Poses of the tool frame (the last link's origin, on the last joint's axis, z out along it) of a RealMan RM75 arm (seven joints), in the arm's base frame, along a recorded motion.
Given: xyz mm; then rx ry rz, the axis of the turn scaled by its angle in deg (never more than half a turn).
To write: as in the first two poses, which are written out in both.
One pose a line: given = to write
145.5 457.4 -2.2 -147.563 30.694 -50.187 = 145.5 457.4 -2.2 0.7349 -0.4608 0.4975 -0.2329 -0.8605 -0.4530
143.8 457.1 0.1 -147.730 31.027 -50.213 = 143.8 457.1 0.1 0.7337 -0.4630 0.4973 -0.2376 -0.8605 -0.4506
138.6 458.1 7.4 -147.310 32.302 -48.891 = 138.6 458.1 7.4 0.7362 -0.4784 0.4787 -0.2527 -0.8505 -0.4613
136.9 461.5 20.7 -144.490 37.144 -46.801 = 136.9 461.5 20.7 0.7202 -0.5407 0.4347 -0.3006 -0.8079 -0.5069
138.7 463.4 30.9 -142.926 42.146 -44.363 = 138.7 463.4 30.9 0.7042 -0.5944 0.3884 -0.3575 -0.7694 -0.5293
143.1 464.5 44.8 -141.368 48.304 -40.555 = 143.1 464.5 44.8 0.6838 -0.6544 0.3229 -0.4313 -0.7194 -0.5446
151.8 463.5 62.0 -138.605 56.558 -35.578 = 151.8 463.5 62.0 0.6421 -0.7302 0.2334 -0.5265 -0.6414 -0.5580
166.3 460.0 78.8 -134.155 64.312 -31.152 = 166.3 460.0 78.8 0.5838 -0.7994 0.1420 -0.6069 -0.5459 -0.5776
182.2 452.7 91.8 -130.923 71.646 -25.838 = 182.2 452.7 91.8 0.5250 -0.8496 0.0510 -0.6866 -0.4582 -0.5645
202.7 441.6 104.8 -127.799 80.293 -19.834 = 202.7 441.6 104.8 0.4436 -0.8953 -0.0396 -0.7739 -0.3604 -0.5207
